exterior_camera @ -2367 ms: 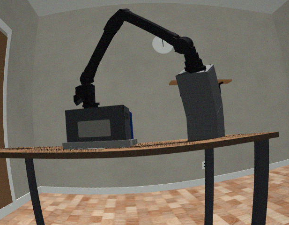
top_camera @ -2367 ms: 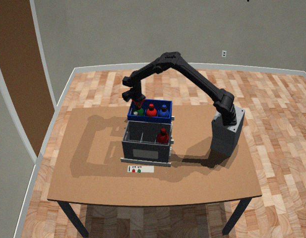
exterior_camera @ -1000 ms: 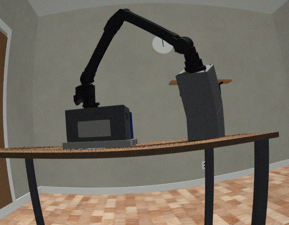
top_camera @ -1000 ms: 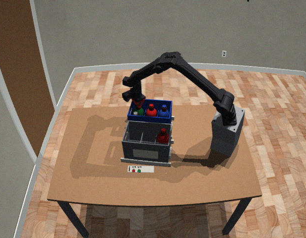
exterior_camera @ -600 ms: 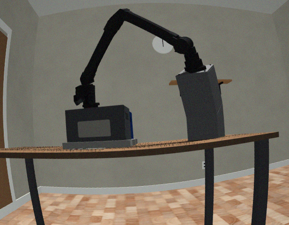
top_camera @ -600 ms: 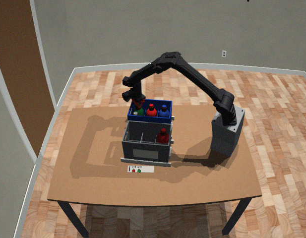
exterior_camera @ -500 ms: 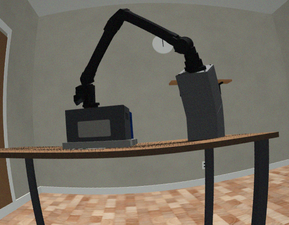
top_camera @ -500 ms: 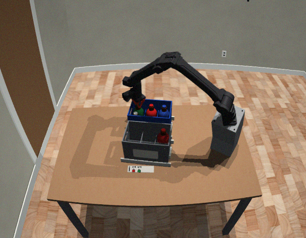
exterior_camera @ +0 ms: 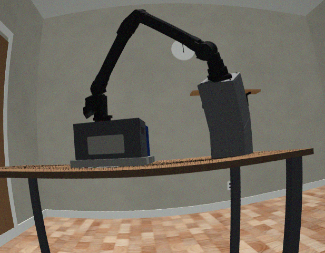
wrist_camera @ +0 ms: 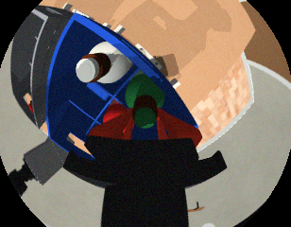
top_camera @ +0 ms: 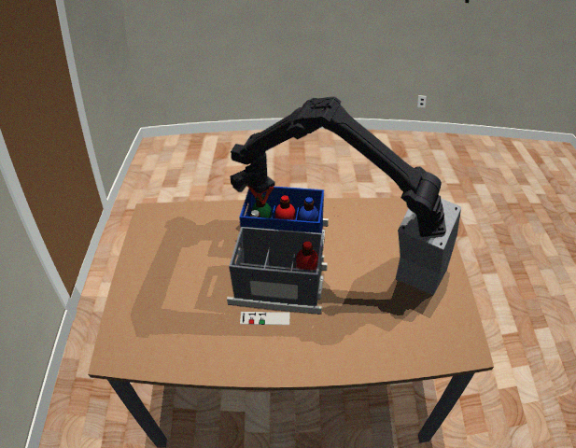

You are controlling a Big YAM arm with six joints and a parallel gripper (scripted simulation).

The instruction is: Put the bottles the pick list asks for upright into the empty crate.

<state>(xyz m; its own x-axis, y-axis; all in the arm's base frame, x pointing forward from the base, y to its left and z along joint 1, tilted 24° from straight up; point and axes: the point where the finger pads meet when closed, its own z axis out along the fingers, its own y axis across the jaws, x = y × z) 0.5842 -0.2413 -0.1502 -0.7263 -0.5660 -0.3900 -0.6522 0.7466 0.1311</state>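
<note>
My gripper is now 60 mm above the green-labelled bottle. The rest, counted from my hand: blue-labelled bottle (170 mm behind, 10 mm to the left, 60 mm below); red-labelled bottle (180 mm behind, 240 mm to the left, 60 mm below); grey crate (90 mm behind, 280 mm to the left, 70 mm below).
</note>
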